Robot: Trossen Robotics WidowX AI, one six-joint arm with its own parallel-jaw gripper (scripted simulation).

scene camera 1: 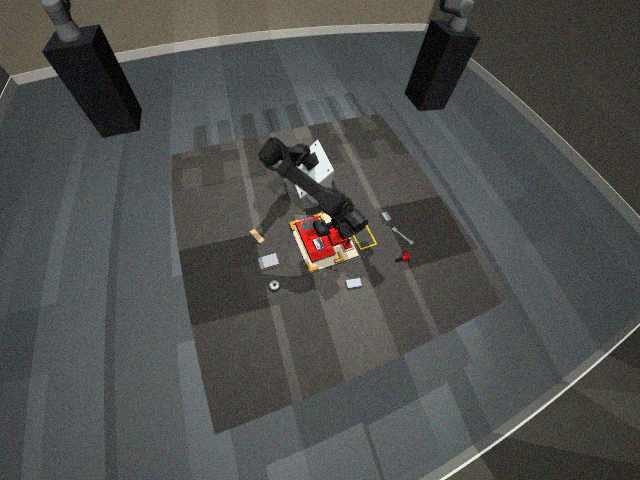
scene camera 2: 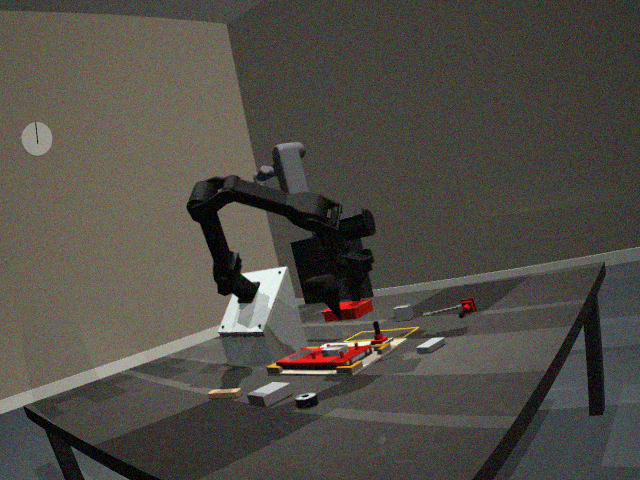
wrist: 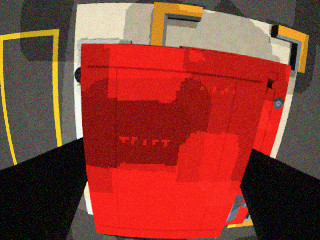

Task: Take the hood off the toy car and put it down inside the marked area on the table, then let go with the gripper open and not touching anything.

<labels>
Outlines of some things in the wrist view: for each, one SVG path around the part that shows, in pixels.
My gripper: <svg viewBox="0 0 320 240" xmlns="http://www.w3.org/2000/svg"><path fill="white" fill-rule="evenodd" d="M252 148L251 157L249 157L240 189L241 193L243 193L245 204L247 204L257 240L320 240L320 180L307 175L305 172L297 171L297 169L281 163L280 160L275 160L272 156L267 156L264 152L260 153L257 149ZM83 137L69 141L68 144L60 145L60 147L51 149L51 151L41 153L41 155L23 161L23 163L15 164L13 167L11 165L9 168L0 169L0 240L67 240L72 220L75 219L73 216L76 215L76 208L79 207L85 185L88 183Z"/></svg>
A red hood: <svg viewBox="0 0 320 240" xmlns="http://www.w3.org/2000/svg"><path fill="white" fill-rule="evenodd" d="M81 44L81 127L83 127L85 168L87 168L89 197L91 197L96 232L125 237L155 237L155 239L219 237L221 229L223 229L224 223L228 219L229 212L231 212L233 201L235 201L236 193L239 191L245 169L247 169L249 157L251 157L257 128L259 128L261 111L263 111L264 97L267 95L265 89L268 87L267 81L269 79L268 73L271 71L271 68L269 68L271 63L257 59L245 59L243 56L225 55L225 53L169 47L169 45Z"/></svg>
</labels>
